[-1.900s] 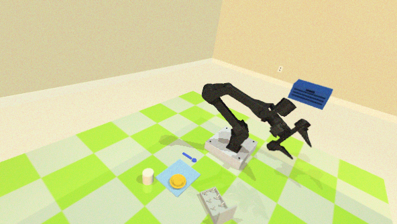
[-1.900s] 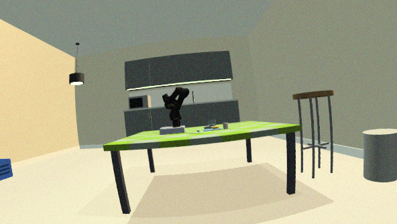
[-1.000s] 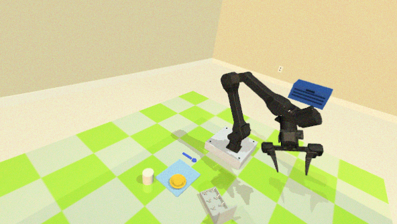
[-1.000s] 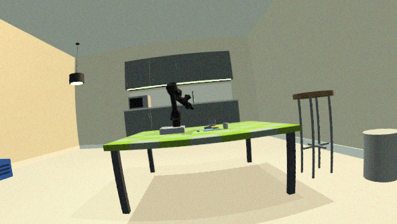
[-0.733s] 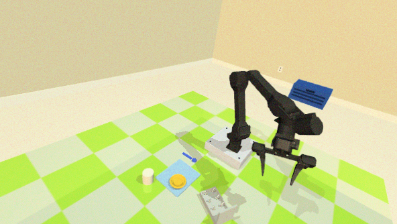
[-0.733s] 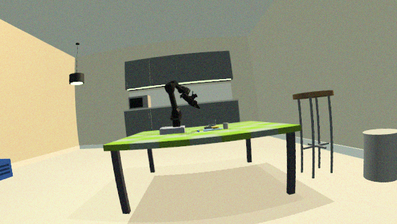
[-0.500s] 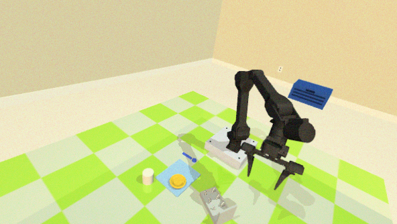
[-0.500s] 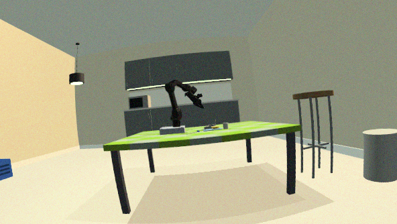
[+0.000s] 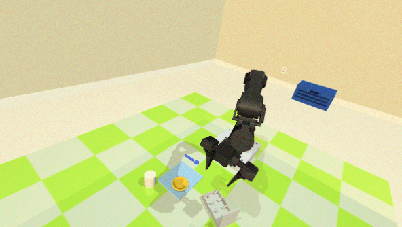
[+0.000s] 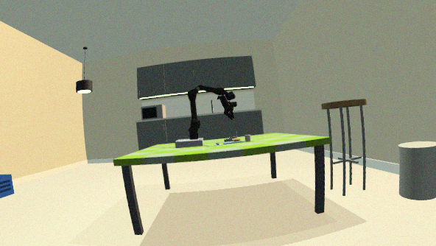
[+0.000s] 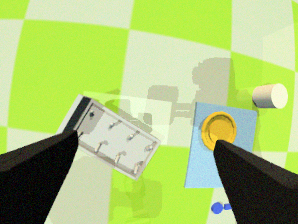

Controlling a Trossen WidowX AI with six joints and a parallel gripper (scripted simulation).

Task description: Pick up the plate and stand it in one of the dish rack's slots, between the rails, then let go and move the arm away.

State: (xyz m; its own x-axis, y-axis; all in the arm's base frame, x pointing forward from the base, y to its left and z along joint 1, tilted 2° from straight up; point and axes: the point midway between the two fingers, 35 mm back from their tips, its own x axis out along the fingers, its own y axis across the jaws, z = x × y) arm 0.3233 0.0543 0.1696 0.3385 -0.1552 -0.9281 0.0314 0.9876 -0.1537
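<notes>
My gripper tip is 17 cm above the yellow plate, 15 cm to the left of it and 2 cm past it. The rest, counted from my gripper tip: cup 25 cm to the right, 16 cm below, 5 cm ahead; then light blue mat 18 cm below, 17 cm to the right, 5 cm behind; then grey dish rack 16 cm below, 3 cm to the left, 3 cm behind.
</notes>
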